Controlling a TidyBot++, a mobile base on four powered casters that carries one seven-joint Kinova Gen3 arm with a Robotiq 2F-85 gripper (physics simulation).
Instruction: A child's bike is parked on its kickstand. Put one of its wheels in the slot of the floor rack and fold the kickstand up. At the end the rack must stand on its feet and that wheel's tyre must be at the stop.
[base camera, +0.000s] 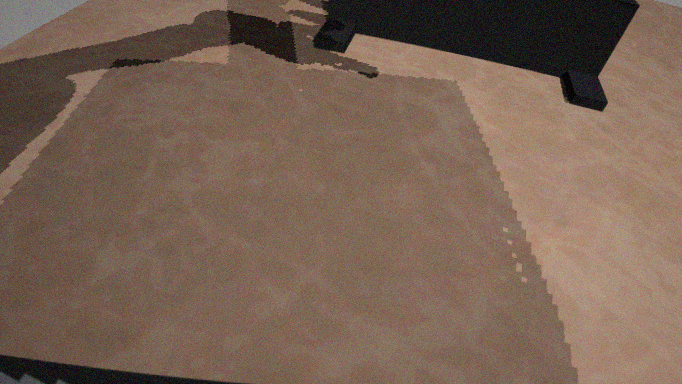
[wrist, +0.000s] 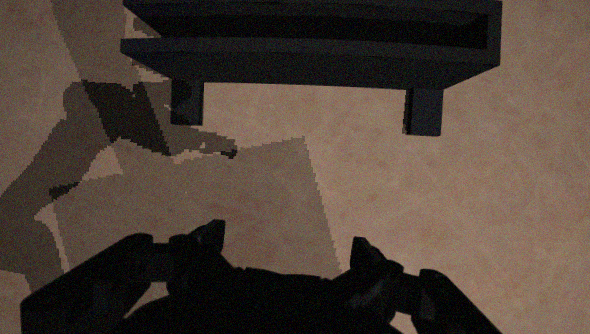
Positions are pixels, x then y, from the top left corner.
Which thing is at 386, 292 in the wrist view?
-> My gripper.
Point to a black floor rack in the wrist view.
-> At 425, 54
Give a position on a black floor rack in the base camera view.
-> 576, 48
